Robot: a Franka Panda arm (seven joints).
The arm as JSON. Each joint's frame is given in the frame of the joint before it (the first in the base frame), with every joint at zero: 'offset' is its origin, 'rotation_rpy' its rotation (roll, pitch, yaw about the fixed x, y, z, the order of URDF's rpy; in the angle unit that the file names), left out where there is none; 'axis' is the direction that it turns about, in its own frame. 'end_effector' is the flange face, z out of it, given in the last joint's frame.
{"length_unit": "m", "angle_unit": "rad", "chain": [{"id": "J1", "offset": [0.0, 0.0, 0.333], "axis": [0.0, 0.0, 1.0]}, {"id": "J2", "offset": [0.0, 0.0, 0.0], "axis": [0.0, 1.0, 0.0]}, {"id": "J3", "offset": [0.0, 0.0, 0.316], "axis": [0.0, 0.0, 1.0]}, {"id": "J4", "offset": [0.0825, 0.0, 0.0], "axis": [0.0, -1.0, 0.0]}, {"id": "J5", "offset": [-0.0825, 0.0, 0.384], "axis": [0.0, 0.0, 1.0]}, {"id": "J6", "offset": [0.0, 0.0, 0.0], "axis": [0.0, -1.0, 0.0]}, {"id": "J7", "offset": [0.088, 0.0, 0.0], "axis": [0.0, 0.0, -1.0]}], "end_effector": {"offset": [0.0, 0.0, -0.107], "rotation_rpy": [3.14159, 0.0, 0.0]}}
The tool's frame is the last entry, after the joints.
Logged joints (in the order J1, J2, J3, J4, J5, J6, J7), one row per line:
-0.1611 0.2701 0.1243 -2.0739 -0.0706 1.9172 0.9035
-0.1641 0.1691 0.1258 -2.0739 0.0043 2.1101 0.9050
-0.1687 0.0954 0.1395 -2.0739 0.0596 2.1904 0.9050
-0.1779 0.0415 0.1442 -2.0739 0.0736 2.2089 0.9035
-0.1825 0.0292 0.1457 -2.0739 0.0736 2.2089 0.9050
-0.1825 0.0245 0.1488 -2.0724 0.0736 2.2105 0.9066
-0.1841 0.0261 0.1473 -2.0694 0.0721 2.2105 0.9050
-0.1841 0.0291 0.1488 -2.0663 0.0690 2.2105 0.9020
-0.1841 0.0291 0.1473 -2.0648 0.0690 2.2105 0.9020
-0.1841 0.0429 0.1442 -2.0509 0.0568 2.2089 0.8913
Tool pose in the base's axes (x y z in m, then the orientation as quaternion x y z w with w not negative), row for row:
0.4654 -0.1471 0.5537 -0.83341 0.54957 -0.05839 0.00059
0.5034 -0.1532 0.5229 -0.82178 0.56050 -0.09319 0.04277
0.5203 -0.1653 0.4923 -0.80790 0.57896 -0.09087 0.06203
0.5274 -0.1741 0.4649 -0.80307 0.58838 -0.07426 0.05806
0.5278 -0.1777 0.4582 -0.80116 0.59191 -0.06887 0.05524
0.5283 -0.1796 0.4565 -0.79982 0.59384 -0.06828 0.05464
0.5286 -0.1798 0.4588 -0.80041 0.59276 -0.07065 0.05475
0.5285 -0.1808 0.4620 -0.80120 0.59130 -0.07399 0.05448
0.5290 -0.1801 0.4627 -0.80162 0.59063 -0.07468 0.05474
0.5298 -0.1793 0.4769 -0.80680 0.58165 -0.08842 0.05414
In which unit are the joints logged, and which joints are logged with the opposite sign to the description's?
The joints are logged in radians. Opposite sign: J2, J3.
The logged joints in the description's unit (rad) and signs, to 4 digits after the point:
-0.1611 -0.2701 -0.1243 -2.0739 -0.0706 1.9172 0.9035
-0.1641 -0.1691 -0.1258 -2.0739 0.0043 2.1101 0.9050
-0.1687 -0.0954 -0.1395 -2.0739 0.0596 2.1904 0.9050
-0.1779 -0.0415 -0.1442 -2.0739 0.0736 2.2089 0.9035
-0.1825 -0.0292 -0.1457 -2.0739 0.0736 2.2089 0.9050
-0.1825 -0.0245 -0.1488 -2.0724 0.0736 2.2105 0.9066
-0.1841 -0.0261 -0.1473 -2.0694 0.0721 2.2105 0.9050
-0.1841 -0.0291 -0.1488 -2.0663 0.0690 2.2105 0.9020
-0.1841 -0.0291 -0.1473 -2.0648 0.0690 2.2105 0.9020
-0.1841 -0.0429 -0.1442 -2.0509 0.0568 2.2089 0.8913

